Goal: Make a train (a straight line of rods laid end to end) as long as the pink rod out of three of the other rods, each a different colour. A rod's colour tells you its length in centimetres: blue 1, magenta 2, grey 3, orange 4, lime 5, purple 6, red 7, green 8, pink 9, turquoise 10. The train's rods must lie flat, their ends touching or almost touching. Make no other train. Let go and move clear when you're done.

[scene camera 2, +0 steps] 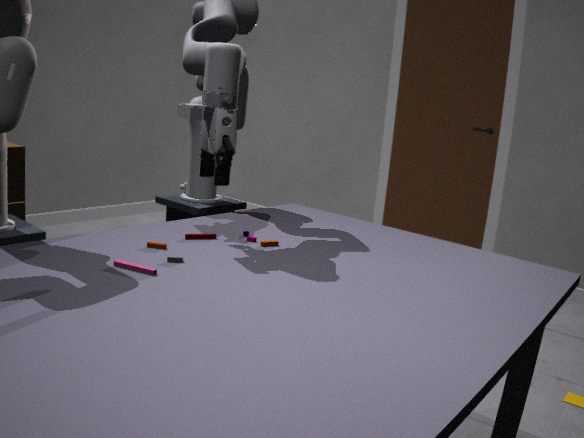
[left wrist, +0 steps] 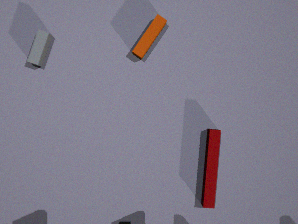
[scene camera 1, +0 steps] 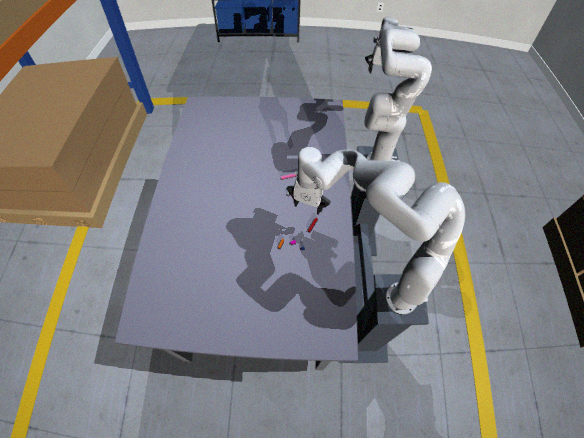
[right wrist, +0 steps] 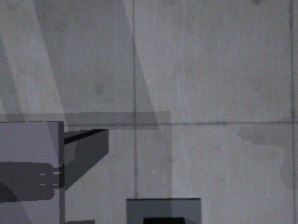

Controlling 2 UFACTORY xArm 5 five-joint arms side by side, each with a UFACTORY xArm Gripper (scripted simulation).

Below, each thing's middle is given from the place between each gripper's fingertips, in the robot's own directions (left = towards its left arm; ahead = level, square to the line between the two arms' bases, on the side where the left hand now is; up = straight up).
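Labels:
My left gripper point(scene camera 2: 213, 180): 14 cm above and 3 cm past the red rod point(left wrist: 213, 135).
My right gripper: 24 cm above the red rod, 35 cm short of it and 76 cm to the right of it.

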